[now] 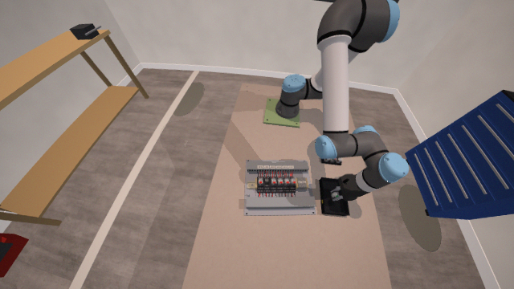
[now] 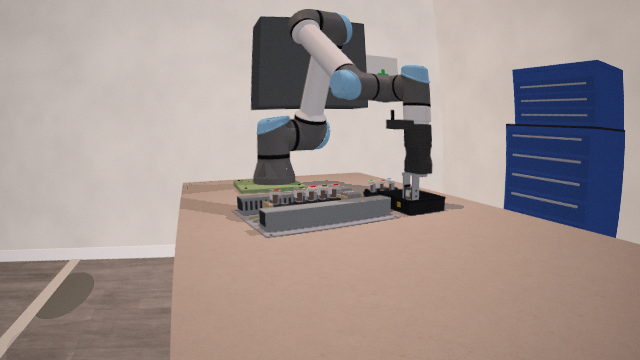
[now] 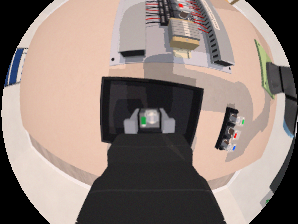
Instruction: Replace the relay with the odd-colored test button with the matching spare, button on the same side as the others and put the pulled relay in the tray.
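Right now my hand is 2 cm above the black tray. The rest, counted from my hand: grey panel: 1 cm behind, 26 cm to the right, 4 cm below; then black spare holder: 19 cm behind, 3 cm below.
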